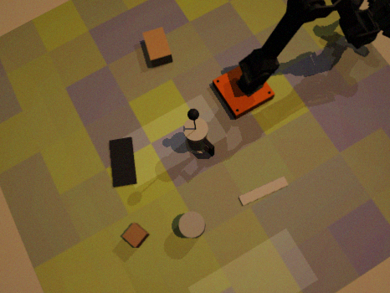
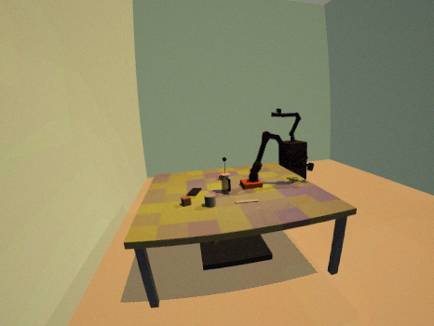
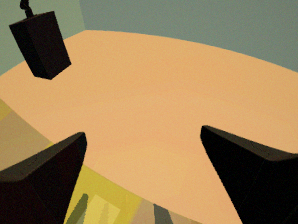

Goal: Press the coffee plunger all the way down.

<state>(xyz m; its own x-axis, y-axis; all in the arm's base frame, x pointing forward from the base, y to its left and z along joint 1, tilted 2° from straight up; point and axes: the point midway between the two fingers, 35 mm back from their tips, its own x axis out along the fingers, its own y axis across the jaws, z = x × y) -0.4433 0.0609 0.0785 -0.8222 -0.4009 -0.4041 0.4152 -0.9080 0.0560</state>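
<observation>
Now: gripper tip 710 mm short of the coffee press, 20 mm to the right of it and 30 mm below it. Round my gripper tip: pale flat bar: 640 mm ahead, 240 mm to the left, 90 mm below; black flat slab: 940 mm ahead, 90 mm to the right, 90 mm below.
</observation>
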